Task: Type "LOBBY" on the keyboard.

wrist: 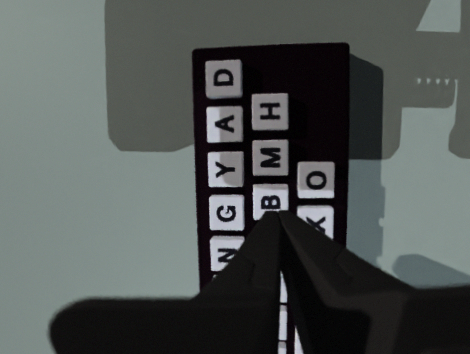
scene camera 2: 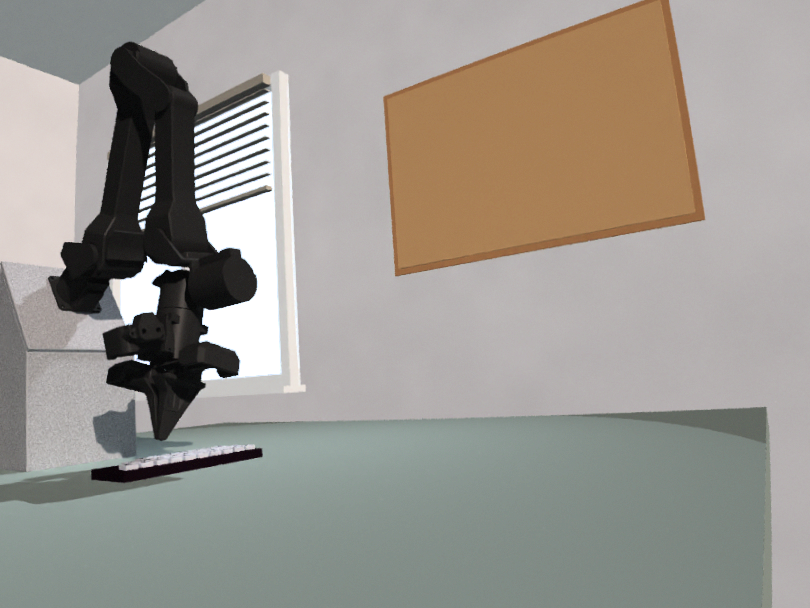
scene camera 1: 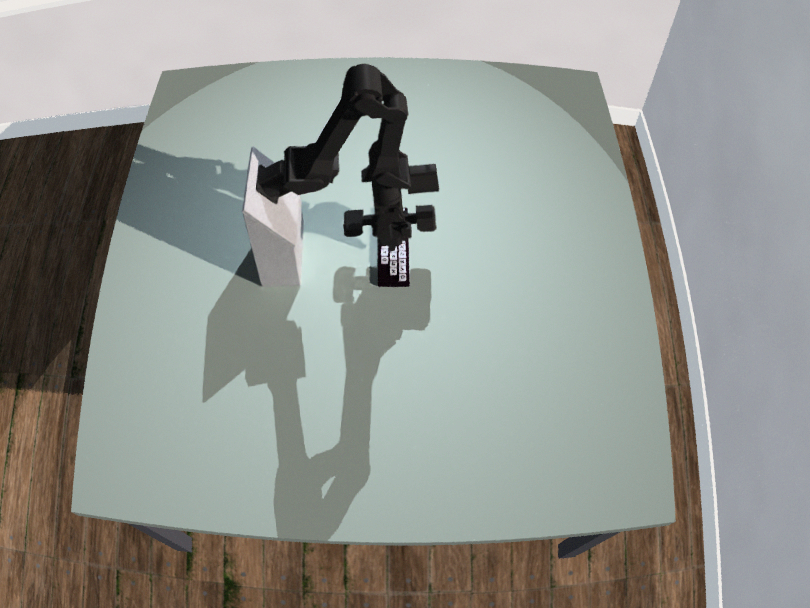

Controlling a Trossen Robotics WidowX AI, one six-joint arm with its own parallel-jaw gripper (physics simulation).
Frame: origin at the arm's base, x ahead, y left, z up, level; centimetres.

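Seen in the pictures: gripper, fingertip midpoint: [wrist: 276,222] [scene camera 2: 160,440] [scene camera 1: 392,249]; arm's base, origin of the base link: [scene camera 2: 74,295] [scene camera 1: 267,184].
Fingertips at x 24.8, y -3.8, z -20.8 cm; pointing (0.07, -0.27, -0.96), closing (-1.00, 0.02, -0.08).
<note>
Offsets run from my fingertips to a thing's middle. Level surfaces: height alone.
The dark keyboard {dx +0.3, dy +3.0, dz -2.8 cm} [scene camera 1: 393,284] [scene camera 2: 189,465] [wrist: 320,70] with white letter keys lies flat on the table. My gripper [scene camera 2: 161,438] [wrist: 276,222] is shut and empty, pointing down, its tips a little above the keys. In the wrist view the tips overlap the lower edge of the B key {dx +0.2, dy -0.3, dz -2.2 cm} [wrist: 270,198]. The O key {dx -1.7, dy -1.2, dz -2.2 cm} [wrist: 316,179] is right of B and the Y key {dx +2.0, dy -1.8, dz -2.2 cm} [wrist: 226,169] is up and left of it. M {dx +0.1, dy -2.2, dz -2.2 cm} [wrist: 270,158], H {dx +0.0, dy -4.0, dz -2.2 cm} [wrist: 270,111], G {dx +2.1, dy +0.1, dz -2.2 cm} [wrist: 227,213], A {dx +1.9, dy -3.7, dz -2.2 cm} [wrist: 225,124] and D {dx +1.8, dy -5.5, dz -2.2 cm} [wrist: 223,78] are readable. X and N are partly covered. The L key cannot be made out; the fingers hide the lower keys.
The arm is mounted on a grey angular block [scene camera 1: 278,251] [scene camera 2: 78,405] beside the keyboard, on the pale green table {dz -3.6 cm} [scene camera 1: 523,392] [scene camera 2: 490,510]. The arm's shadow falls across the table and part of the keyboard. A cork board [scene camera 2: 543,143] and a window are on the wall behind.
</note>
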